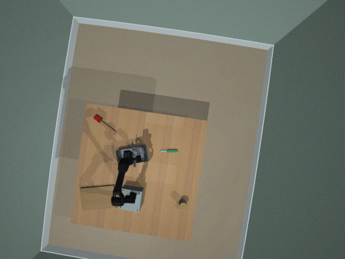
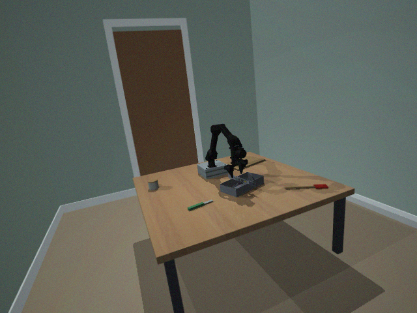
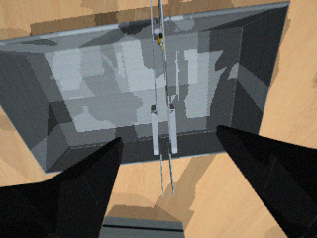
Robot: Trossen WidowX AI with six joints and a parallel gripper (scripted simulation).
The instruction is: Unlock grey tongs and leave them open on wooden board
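The grey roasting tin is 70 mm below my gripper tip, 30 mm to the left of it and 10 mm ahead of it. From my gripper tip the other things lie so: wooden board (500 mm behind, 340 mm to the left, 90 mm below); then yellow lock piece (80 mm ahead, 20 mm to the left, 20 mm below); then red spatula (400 mm to the left, 300 mm ahead, 90 mm below).
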